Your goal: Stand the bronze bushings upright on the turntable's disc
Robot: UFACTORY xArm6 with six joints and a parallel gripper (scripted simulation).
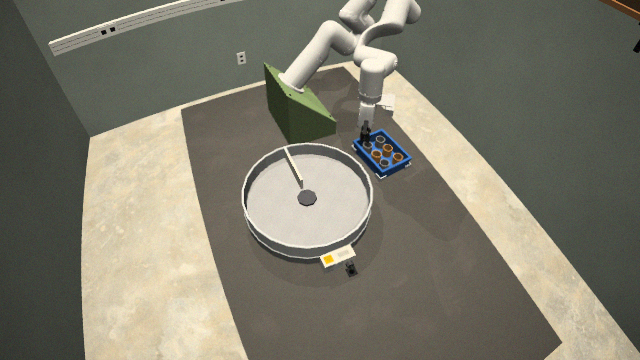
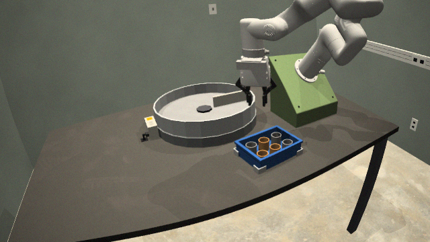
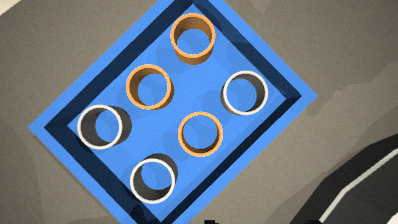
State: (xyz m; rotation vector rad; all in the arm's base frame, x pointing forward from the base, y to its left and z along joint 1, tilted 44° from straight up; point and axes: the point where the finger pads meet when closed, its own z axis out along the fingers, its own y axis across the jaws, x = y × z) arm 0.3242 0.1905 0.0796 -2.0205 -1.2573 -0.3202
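The blue crate lies 140 mm below my hand, 90 mm to the left of it and 10 mm behind it. The rest, counted from my hand: grey turntable disc (250 mm to the right, 140 mm ahead, 110 mm below).
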